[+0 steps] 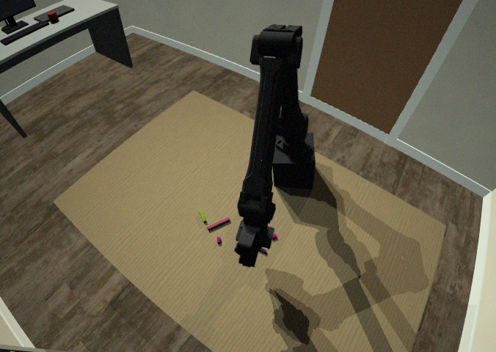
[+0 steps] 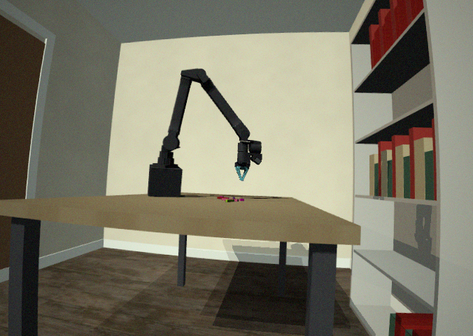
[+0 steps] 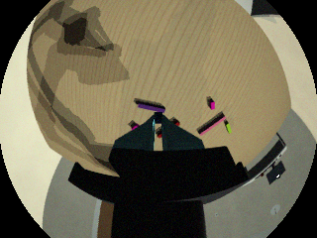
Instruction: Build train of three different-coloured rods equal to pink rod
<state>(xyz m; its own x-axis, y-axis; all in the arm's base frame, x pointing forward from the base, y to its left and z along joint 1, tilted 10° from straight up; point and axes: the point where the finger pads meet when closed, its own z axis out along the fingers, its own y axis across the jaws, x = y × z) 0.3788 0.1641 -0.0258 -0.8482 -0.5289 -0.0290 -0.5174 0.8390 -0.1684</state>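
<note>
The purple rod is 4 cm behind my hand, 1 cm to the right of it and 10 cm below it. From my hand the other things lie so: blue rod right at my hand; then red rod 7 cm behind, 7 cm to the right, 10 cm below; then pink rod 18 cm to the right, 10 cm below.
</note>
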